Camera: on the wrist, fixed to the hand. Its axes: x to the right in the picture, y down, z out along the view.
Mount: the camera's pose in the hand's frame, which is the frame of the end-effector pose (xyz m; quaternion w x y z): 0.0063 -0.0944 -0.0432 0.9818 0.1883 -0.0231 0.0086
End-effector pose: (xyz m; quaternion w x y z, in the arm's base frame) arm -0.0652 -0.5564 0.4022 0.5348 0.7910 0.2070 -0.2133
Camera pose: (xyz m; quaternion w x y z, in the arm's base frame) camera -0.1074 -0.4831 0.3417 0.3827 0.8741 0.1439 -0.2621
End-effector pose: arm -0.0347 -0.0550 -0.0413 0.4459 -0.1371 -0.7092 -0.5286
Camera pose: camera -0.0801 -0.1325 -0.0938 0.4518 -0.0690 -0.8049 -0.3784
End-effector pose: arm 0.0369 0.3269 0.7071 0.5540 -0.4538 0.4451 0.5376
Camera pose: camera 0.1312 0.2848 0.6949 0.6350 -0.3250 0.5293 0.4593
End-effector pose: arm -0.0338 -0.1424 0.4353 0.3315 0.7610 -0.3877 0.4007
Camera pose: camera 0.0341 -0.0640 0.4423 0.1698 0.8155 -0.3194 0.4517
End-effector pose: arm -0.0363 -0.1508 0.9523 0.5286 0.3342 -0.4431 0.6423
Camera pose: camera 0.0561 -0.1040 0.9617 0.4403 0.4387 -0.3292 0.7109
